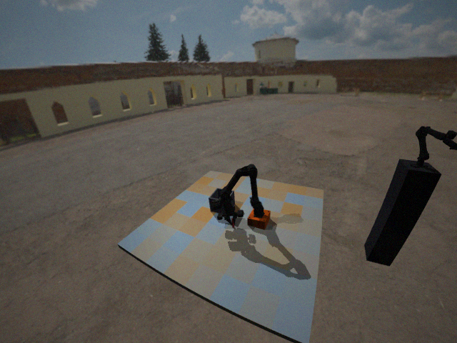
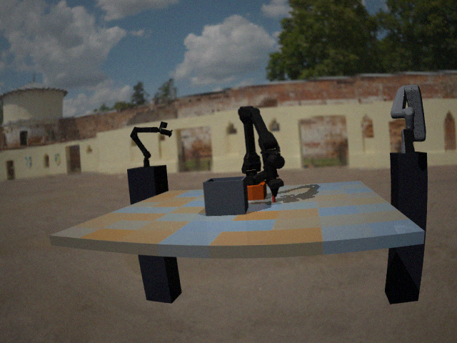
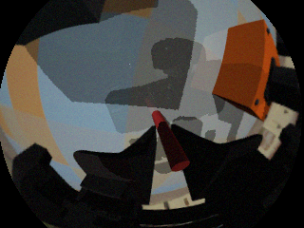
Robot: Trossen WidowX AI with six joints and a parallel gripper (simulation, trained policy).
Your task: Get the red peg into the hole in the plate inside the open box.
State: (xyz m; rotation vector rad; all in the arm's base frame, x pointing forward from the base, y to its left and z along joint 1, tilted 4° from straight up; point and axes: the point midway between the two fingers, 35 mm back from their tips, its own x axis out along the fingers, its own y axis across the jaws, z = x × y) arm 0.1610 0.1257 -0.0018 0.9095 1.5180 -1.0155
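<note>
Now: gripper tip 190 mm short of the grey plate, 180 mm to the left of it and 20 mm below it. From my gripper tip the other things lie so: red peg (10 mm ahead, 10 mm above).
</note>
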